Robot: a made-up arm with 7 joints. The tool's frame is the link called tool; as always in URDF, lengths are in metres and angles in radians.
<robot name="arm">
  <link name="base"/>
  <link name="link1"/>
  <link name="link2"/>
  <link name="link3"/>
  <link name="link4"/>
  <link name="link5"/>
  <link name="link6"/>
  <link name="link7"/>
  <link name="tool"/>
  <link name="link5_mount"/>
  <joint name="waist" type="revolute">
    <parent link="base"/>
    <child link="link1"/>
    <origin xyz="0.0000 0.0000 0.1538"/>
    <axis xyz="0 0 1"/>
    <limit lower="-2.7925" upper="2.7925" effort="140" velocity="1.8"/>
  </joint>
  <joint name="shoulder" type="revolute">
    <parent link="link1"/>
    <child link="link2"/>
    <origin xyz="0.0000 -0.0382 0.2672" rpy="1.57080 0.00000 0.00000"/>
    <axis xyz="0 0 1"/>
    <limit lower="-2.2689" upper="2.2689" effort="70" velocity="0.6"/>
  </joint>
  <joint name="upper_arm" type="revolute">
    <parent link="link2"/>
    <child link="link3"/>
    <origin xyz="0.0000 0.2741 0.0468" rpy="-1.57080 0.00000 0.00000"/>
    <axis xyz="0 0 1"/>
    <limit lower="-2.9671" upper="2.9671" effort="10" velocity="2.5"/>
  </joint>
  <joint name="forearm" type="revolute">
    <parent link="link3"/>
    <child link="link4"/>
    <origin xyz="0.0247 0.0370 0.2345" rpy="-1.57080 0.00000 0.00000"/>
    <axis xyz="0 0 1"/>
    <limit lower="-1.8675" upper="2.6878" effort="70" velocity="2.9"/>
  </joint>
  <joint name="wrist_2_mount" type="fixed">
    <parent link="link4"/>
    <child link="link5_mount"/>
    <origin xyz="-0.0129 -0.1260 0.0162"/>
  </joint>
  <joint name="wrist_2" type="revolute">
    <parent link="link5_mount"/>
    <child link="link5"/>
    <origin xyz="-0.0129 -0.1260 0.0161" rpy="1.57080 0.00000 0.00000"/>
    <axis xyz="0 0 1"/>
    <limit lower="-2.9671" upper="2.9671" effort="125" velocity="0.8"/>
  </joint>
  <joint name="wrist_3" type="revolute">
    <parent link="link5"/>
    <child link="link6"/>
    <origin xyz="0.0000 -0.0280 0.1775" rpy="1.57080 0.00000 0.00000"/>
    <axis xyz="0 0 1"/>
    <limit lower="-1.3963" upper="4.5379" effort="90" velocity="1.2"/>
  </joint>
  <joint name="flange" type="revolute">
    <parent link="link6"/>
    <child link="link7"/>
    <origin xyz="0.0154 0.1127 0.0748" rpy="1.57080 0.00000 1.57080"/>
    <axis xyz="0 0 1"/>
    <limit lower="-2.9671" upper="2.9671" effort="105" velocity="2.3"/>
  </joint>
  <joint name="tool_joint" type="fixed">
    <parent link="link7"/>
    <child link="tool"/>
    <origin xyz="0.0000 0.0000 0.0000"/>
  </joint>
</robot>
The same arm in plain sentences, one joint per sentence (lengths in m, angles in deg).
The arm has seven revolute joints in a row. What follows holds with every joint at zero, and every direction is one of the base frame's. Joint 1 lies 0.1538 m along +z from the base frame's origin and turns about +z, from -160.00 to 160.00 deg. Joint 2 lies 0.0382 m along -y and 0.2672 m along +z from joint 1 and turns about -y, from -130.00 to 130.00 deg. Joint 3 lies 0.0468 m along -y and 0.2741 m along +z from joint 2 and turns about +z, from -170.00 to 170.00 deg. Joint 4 lies 0.0247 m along +x and 0.0370 m along +y and 0.2345 m along +z from joint 3 and turns about +y, from -107.00 to 154.00 deg. Joint 5 lies 0.0258 m along -x and 0.0323 m along +y and 0.2520 m along +z from joint 4 and turns about +z, from -170.00 to 170.00 deg. Joint 6 lies 0.0280 m along -y and 0.1775 m along +z from joint 5 and turns about -y, from -80.00 to 260.00 deg. Joint 7 lies 0.0154 m along +x and 0.0748 m along -y and 0.1127 m along +z from joint 6 and turns about +x, from -170.00 to 170.00 deg. The tool frame, which is the frame that the pose is given for, lies at the same point as joint 7; its axes are the base frame's turned by roll -180.00, pitch -90.00 and yaw 0.00 deg (as in URDF: about the fixed x, then y, then z).
